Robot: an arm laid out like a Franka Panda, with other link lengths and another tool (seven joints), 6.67 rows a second.
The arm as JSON. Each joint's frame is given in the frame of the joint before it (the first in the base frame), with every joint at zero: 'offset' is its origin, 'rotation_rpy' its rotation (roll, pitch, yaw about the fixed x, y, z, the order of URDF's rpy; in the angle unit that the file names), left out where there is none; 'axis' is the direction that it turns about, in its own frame. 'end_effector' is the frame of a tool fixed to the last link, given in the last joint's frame.
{
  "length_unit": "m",
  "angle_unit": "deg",
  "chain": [
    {
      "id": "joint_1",
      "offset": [
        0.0,
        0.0,
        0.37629
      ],
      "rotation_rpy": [
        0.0,
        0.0,
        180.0
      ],
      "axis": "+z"
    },
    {
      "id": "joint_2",
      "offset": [
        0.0,
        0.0,
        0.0
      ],
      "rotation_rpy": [
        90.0,
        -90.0,
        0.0
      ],
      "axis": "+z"
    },
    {
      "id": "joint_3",
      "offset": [
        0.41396,
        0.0,
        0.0
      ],
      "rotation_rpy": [
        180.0,
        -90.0,
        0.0
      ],
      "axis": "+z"
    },
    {
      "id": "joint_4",
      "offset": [
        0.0,
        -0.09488,
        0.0
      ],
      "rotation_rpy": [
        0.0,
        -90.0,
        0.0
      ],
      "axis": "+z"
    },
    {
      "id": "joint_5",
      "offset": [
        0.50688,
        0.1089,
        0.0
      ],
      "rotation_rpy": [
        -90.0,
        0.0,
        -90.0
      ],
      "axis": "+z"
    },
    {
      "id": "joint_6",
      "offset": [
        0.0,
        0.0,
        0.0
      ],
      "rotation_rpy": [
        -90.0,
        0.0,
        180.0
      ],
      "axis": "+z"
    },
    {
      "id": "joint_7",
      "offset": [
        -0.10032,
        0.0,
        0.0
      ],
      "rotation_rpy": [
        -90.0,
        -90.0,
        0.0
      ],
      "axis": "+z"
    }
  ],
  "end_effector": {
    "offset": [
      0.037,
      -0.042,
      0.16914
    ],
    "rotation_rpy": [
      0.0,
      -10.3,
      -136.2
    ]
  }
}
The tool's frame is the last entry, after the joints.
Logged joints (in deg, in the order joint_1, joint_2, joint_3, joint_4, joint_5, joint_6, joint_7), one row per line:
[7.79, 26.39, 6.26, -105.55, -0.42, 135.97, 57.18]
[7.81, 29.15, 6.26, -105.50, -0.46, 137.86, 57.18]
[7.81, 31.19, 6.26, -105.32, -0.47, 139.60, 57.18]
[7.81, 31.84, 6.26, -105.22, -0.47, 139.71, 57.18]
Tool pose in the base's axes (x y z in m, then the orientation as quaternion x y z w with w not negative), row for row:
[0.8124, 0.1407, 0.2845, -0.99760, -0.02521, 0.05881, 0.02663]
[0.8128, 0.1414, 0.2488, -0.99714, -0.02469, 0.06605, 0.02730]
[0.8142, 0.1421, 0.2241, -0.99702, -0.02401, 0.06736, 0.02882]
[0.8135, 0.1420, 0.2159, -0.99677, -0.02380, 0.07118, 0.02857]
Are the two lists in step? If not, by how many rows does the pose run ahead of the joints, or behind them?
They are in step.
